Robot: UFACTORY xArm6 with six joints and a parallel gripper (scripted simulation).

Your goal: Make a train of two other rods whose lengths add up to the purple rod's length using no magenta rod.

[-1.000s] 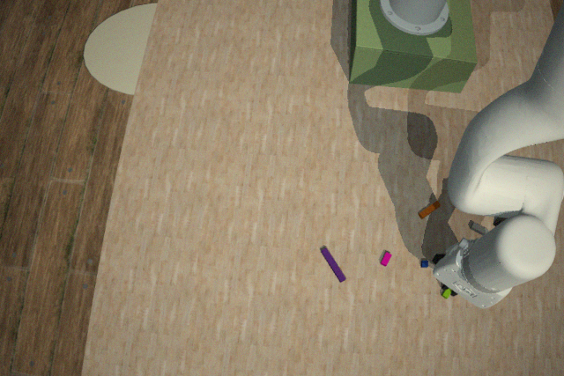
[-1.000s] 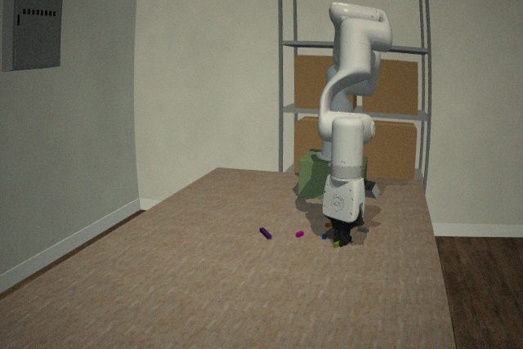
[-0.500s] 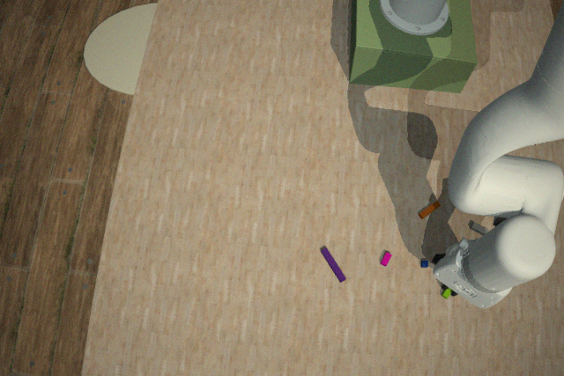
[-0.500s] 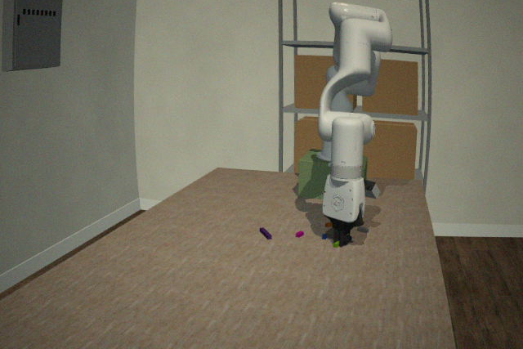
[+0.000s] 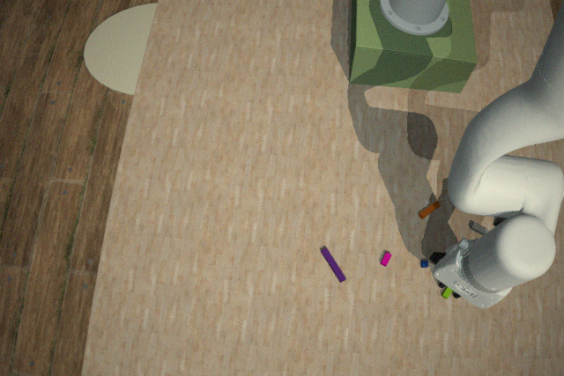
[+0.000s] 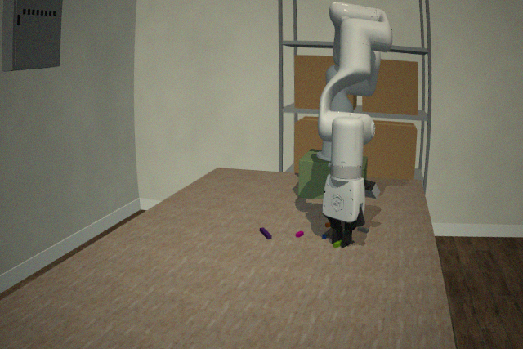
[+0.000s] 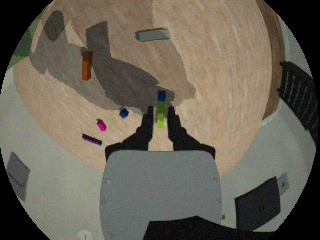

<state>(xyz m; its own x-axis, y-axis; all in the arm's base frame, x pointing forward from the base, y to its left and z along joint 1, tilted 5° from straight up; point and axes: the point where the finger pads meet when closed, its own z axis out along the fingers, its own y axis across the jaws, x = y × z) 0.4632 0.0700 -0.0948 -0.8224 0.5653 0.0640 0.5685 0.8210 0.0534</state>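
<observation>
The lime rod is 2 cm below my hand. The rest, counted from my hand: grey rod: 9 cm behind, 5 cm to the left, 2 cm below; magenta rod: 11 cm to the right, 4 cm behind, 2 cm below; orange rod: 13 cm behind, 3 cm to the right, 2 cm below.
</observation>
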